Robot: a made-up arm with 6 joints. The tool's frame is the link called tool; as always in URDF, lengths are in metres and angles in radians. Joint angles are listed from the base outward.
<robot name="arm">
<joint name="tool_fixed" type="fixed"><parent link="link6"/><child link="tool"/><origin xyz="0 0 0" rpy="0 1.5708 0"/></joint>
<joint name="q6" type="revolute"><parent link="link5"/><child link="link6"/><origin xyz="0 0 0.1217" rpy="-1.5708 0 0"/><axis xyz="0 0 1"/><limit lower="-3.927" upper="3.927"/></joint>
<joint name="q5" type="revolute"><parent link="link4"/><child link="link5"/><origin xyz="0 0 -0.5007" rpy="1.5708 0 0"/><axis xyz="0 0 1"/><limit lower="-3.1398" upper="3.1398"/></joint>
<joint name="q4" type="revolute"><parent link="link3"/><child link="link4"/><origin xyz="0 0 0" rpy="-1.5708 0 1.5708"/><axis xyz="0 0 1"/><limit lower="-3.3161" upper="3.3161"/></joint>
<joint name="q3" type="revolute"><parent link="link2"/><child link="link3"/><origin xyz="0 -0.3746 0" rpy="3.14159 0 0"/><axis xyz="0 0 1"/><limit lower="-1.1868" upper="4.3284"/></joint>
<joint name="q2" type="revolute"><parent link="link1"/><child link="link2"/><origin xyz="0 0 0" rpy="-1.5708 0 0"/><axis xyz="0 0 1"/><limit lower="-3.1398" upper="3.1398"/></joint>
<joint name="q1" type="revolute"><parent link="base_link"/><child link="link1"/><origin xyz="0 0 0.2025" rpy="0 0 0"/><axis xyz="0 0 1"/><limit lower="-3.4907" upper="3.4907"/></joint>
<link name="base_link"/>
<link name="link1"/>
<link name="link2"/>
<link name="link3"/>
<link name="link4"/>
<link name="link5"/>
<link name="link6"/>
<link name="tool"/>
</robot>
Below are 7 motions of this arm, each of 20 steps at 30 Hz.
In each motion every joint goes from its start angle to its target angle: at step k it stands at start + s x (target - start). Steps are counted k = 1, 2, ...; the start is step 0. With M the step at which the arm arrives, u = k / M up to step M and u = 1 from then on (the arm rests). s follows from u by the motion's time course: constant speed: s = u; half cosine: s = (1 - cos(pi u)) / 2; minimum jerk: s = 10 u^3 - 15 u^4 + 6 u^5.
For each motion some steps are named. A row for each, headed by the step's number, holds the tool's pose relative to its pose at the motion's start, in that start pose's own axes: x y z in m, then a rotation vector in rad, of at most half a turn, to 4 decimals.
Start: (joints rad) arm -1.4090 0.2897 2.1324 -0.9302 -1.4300 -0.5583
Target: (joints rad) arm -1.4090 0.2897 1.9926 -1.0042 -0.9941 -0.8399
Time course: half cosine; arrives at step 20
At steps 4, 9, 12, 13, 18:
4: 0.0046 -0.0056 0.0011 0.0386 -0.0255 0.0226
9: 0.0202 -0.0250 0.0042 0.1723 -0.1106 0.1024
12: 0.0311 -0.0391 0.0057 0.2689 -0.1697 0.1615
13: 0.0344 -0.0435 0.0061 0.2991 -0.1879 0.1803
18: 0.0458 -0.0588 0.0069 0.4028 -0.2494 0.2461

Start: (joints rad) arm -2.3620 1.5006 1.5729 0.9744 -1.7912 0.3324
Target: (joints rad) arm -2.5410 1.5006 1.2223 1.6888 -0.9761 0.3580
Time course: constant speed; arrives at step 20
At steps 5, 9, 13, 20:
5: 0.0336 0.0114 0.0171 -0.0397 -0.0537 -0.2147
9: 0.0620 0.0238 0.0302 -0.1090 -0.1028 -0.3800
13: 0.0918 0.0392 0.0423 -0.2097 -0.1584 -0.5339
20: 0.1480 0.0730 0.0597 -0.4537 -0.2734 -0.7616

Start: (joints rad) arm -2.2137 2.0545 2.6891 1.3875 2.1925 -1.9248
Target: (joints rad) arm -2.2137 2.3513 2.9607 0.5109 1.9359 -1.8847
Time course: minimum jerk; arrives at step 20
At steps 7, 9, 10, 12, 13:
7: -0.0087 0.0272 -0.0270 -0.1196 -0.1850 0.0016
9: -0.0141 0.0462 -0.0487 -0.2005 -0.3240 0.0030
10: -0.0166 0.0562 -0.0612 -0.2419 -0.4006 0.0041
12: -0.0203 0.0749 -0.0866 -0.3184 -0.5533 0.0070
13: -0.0213 0.0830 -0.0984 -0.3506 -0.6231 0.0088

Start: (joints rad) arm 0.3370 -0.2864 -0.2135 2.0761 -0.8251 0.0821
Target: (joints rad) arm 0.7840 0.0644 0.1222 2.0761 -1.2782 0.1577
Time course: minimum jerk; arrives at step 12
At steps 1, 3, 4, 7, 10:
1: -0.0002 -0.0006 0.0008 0.0005 0.0003 -0.0006
3: -0.0041 -0.0122 0.0169 0.0101 0.0067 -0.0108
4: -0.0097 -0.0248 0.0345 0.0210 0.0136 -0.0211
7: -0.0499 -0.0790 0.1073 0.0710 0.0419 -0.0538
10: -0.0950 -0.1174 0.1551 0.1094 0.0605 -0.0668

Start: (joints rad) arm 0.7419 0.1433 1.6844 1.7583 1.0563 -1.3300
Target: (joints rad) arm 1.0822 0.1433 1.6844 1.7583 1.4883 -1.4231
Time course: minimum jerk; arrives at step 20
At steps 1, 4, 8, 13, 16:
1: 0.0000 0.0000 0.0000 0.0003 -0.0005 0.0004
4: -0.0009 -0.0006 0.0001 0.0148 -0.0229 0.0208
8: -0.0052 -0.0030 0.0003 0.0756 -0.1267 0.1147
13: -0.0126 -0.0071 -0.0003 0.1583 -0.3097 0.2791
16: -0.0156 -0.0087 -0.0009 0.1828 -0.3830 0.3450

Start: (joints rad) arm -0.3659 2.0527 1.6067 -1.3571 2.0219 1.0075
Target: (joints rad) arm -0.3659 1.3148 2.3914 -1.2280 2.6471 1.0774
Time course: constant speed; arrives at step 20
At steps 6, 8, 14, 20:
6: 0.0669 0.1868 0.2467 0.3803 0.0166 -0.3507
8: 0.1006 0.2259 0.3395 0.4990 0.0383 -0.4768
14: 0.2274 0.2637 0.6255 0.8282 0.1587 -0.8728
20: 0.3755 0.1823 0.8853 1.1127 0.3735 -1.2781

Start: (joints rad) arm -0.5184 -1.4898 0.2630 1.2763 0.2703 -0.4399
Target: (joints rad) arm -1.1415 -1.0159 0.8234 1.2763 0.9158 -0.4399
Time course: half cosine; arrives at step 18
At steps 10, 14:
10: 0.1317 0.1581 0.1017 -0.3352 -0.3593 0.3199
14: 0.1820 0.2580 0.1229 -0.4851 -0.5170 0.5277

